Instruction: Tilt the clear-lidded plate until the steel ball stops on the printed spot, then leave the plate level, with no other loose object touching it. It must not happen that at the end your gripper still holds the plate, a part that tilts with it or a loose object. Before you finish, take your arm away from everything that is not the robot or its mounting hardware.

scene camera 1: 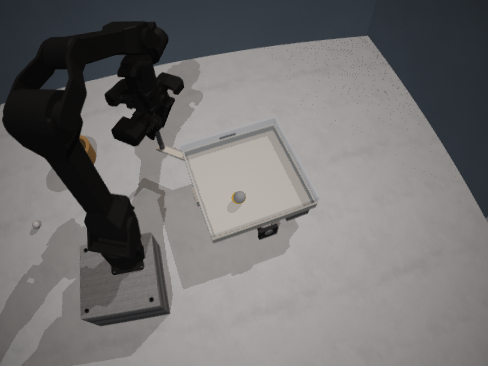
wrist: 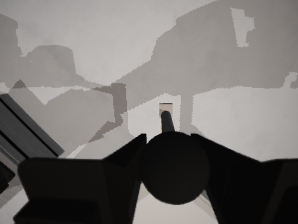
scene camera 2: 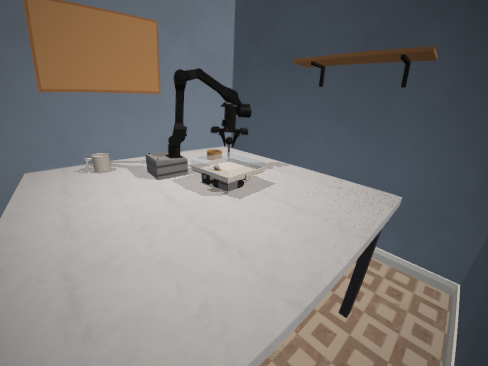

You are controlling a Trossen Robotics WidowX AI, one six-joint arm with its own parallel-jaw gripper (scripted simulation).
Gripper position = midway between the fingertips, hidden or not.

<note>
In view: my gripper (scene camera 1: 157,132).
My gripper also shows in the wrist view (wrist: 168,138).
</note>
